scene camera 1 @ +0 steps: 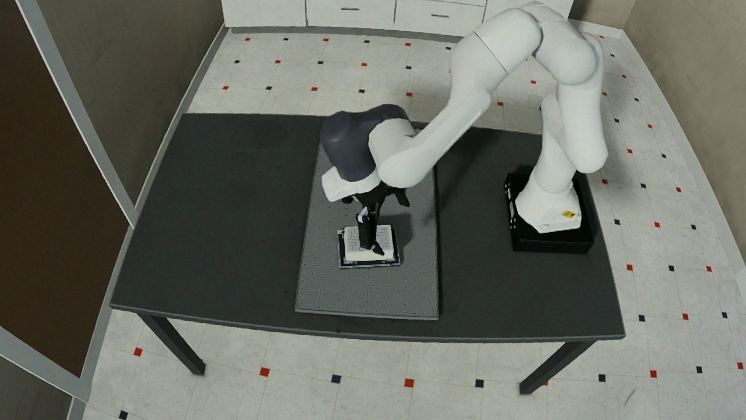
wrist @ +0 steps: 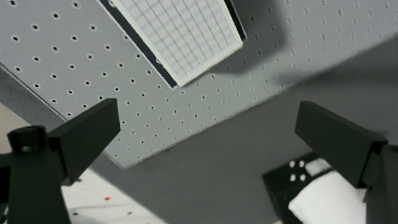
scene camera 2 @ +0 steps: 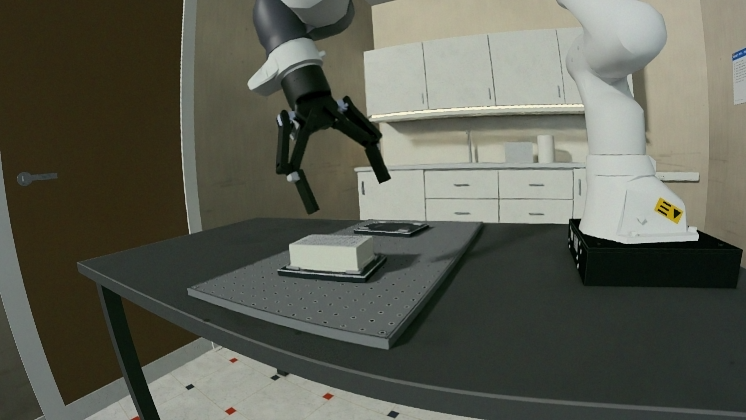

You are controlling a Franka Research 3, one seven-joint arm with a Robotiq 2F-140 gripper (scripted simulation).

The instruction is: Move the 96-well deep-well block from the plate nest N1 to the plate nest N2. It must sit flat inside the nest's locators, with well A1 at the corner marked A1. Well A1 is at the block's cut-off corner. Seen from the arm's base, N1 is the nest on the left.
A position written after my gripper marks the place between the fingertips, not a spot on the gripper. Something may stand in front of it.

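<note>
Looking through scene camera 2, I see my gripper [scene camera 2: 351, 196] and a 96-well deep-well block [scene camera 2: 339, 253], together with a plate nest [scene camera 2: 385, 228] and another plate nest [scene camera 2: 314, 274]. Scene camera 1 gives me the block [scene camera 1: 353, 252] again, and my gripper [scene camera 1: 392, 228] as well. In the wrist view there is my gripper [wrist: 208, 116].
</note>
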